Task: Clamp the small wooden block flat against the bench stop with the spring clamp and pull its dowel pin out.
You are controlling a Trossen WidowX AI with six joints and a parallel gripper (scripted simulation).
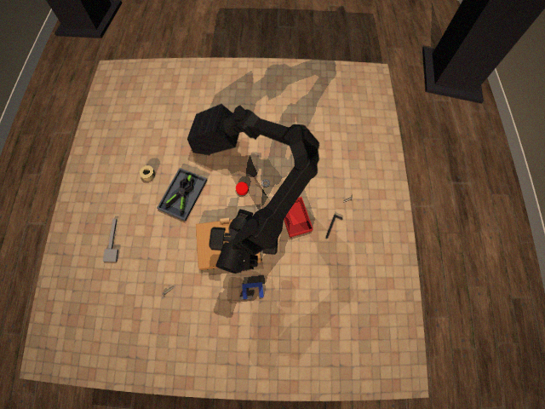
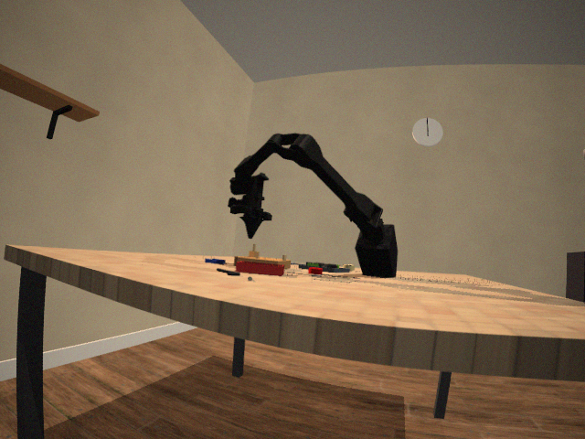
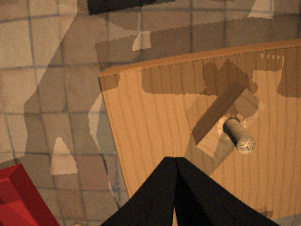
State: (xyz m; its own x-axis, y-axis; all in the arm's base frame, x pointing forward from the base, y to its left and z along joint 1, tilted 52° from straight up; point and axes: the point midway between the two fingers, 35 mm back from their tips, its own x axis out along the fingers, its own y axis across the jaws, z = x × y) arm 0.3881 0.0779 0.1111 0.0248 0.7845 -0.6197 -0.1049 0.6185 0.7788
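Now: the dowel pin 10 mm ahead of my hand, 40 mm to the right of it and 80 mm below it. From my hand the other things lie so: small wooden block (10 mm ahead, 40 mm to the right, 90 mm below); wooden board (20 mm behind, 70 mm to the right, 120 mm below); red bin (150 mm behind, 140 mm to the left, 120 mm below).
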